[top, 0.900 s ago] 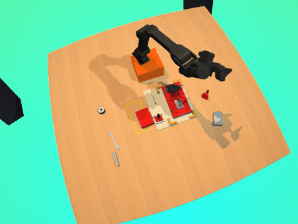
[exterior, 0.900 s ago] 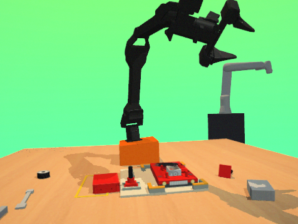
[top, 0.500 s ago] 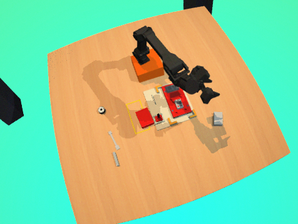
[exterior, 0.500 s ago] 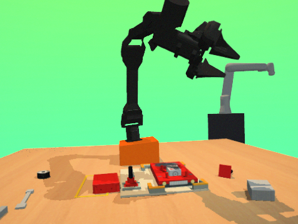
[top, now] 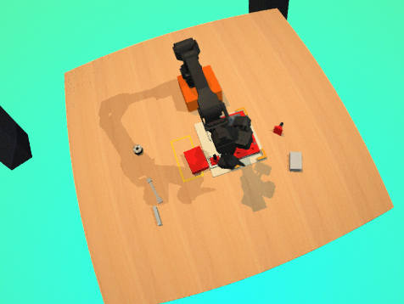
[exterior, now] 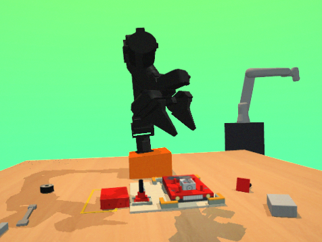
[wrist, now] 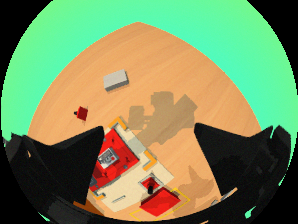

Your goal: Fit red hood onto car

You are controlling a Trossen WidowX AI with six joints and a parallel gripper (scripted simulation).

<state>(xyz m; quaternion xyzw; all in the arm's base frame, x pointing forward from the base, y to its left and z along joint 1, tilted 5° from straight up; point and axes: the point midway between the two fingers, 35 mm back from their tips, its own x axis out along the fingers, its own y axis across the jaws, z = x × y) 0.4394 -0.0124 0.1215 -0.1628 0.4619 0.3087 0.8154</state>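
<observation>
The red hood is 140 mm behind my gripper tip, 150 mm to the right of it and 170 mm below it. Also, from my gripper tip: black wheel: 310 mm behind, 340 mm to the right, 170 mm below; then grey engine block: 120 mm behind, 50 mm to the left, 160 mm below.
</observation>
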